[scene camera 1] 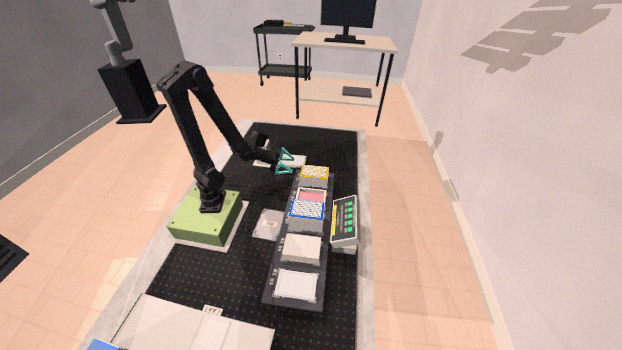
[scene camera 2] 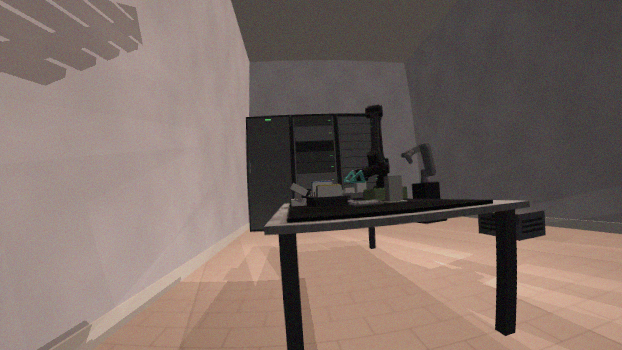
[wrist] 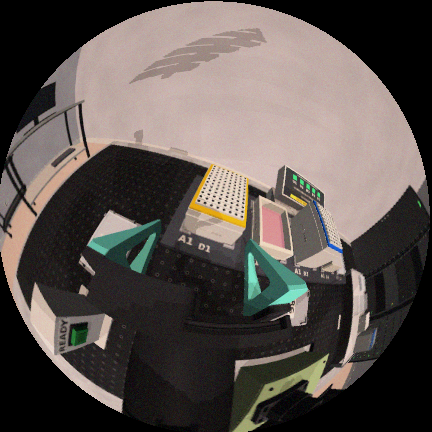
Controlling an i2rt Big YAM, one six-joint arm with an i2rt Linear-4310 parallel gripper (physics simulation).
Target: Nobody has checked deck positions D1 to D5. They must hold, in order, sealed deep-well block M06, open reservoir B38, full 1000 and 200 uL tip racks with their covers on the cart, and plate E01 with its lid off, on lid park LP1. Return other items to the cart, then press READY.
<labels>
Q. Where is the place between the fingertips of my gripper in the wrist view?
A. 203, 234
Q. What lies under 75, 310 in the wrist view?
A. An READY button box.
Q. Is my gripper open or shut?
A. Open.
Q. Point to a pad marked RG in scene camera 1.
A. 268, 227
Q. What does my gripper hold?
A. Nothing.
</labels>
